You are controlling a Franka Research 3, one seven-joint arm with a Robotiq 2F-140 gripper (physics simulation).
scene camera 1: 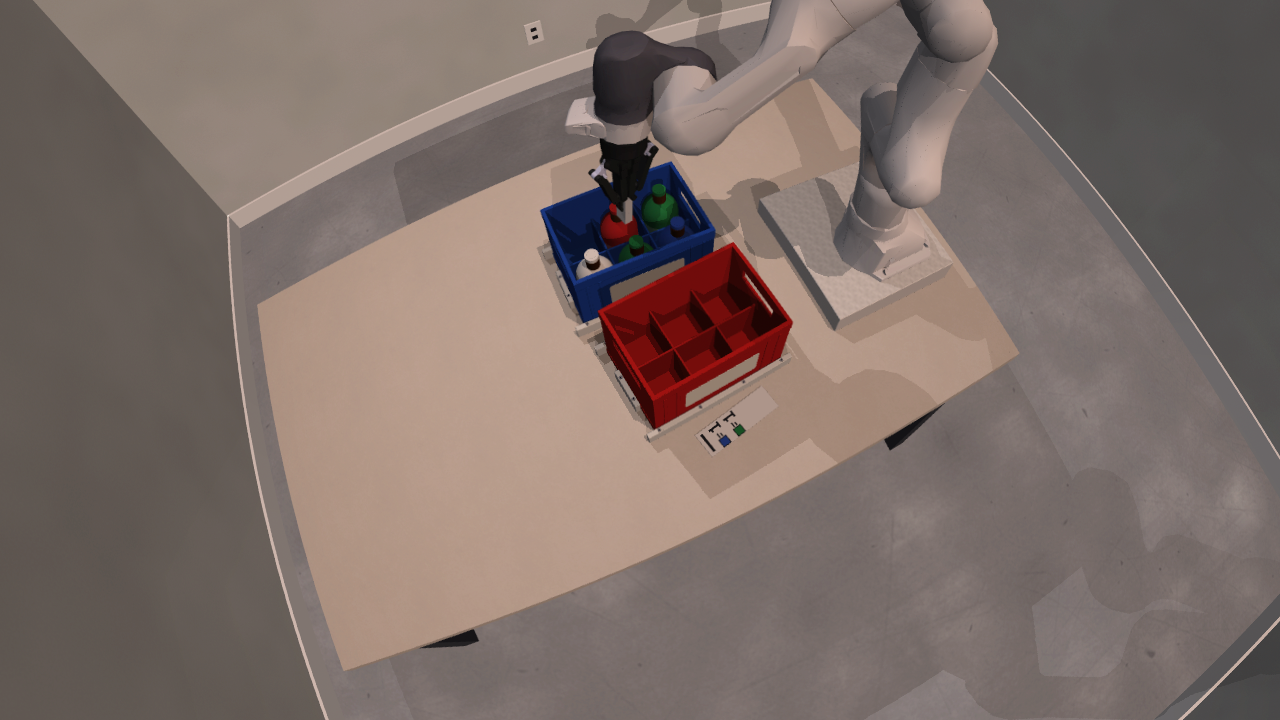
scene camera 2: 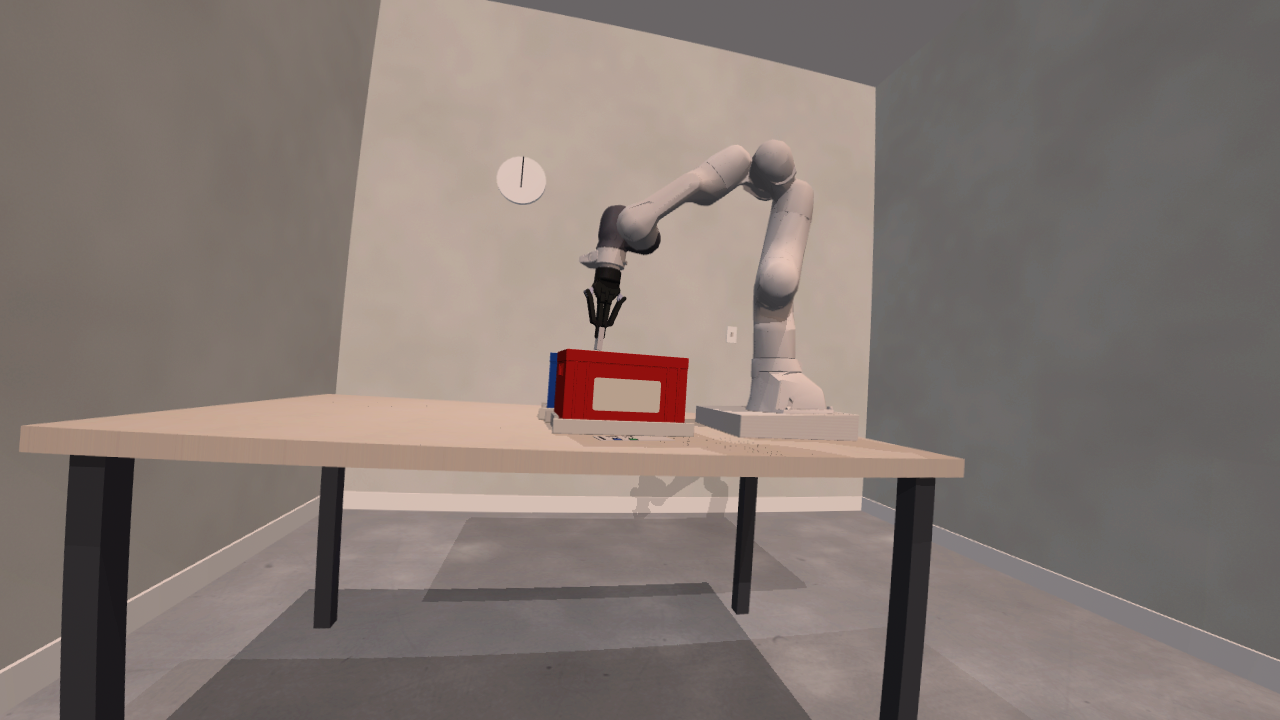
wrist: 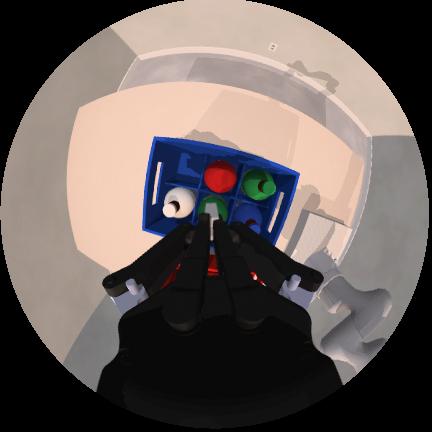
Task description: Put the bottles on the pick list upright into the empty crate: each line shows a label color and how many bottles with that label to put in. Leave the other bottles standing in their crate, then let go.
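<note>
My gripper (scene camera 1: 624, 216) (scene camera 2: 598, 342) (wrist: 210, 211) points down over the blue crate (scene camera 1: 586, 300) (scene camera 2: 552, 385) (wrist: 154, 216), shut and empty. Its tips overlap the red bottle (scene camera 1: 615, 232) (wrist: 220, 176) in scene camera 1 and the front green bottle (scene camera 1: 635, 251) (wrist: 204, 205) in the wrist view; contact is unclear. The other green bottle (scene camera 1: 659, 208) (wrist: 256, 185), a blue bottle (scene camera 1: 677, 230) (wrist: 247, 216) and a white bottle (scene camera 1: 590, 266) (wrist: 181, 202) also stand in that crate. The red crate (scene camera 1: 653, 410) (scene camera 2: 577, 360) has empty compartments. The pick list (scene camera 1: 762, 407) shows 1 blue, 1 green.
The crates stand side by side on the wooden table (scene camera 1: 429, 402) (scene camera 2: 268, 429), with pale rails around their bases. The arm's pale base plate (scene camera 1: 810, 277) (scene camera 2: 778, 424) is to their right. The raised crate walls and dividers surround the bottles.
</note>
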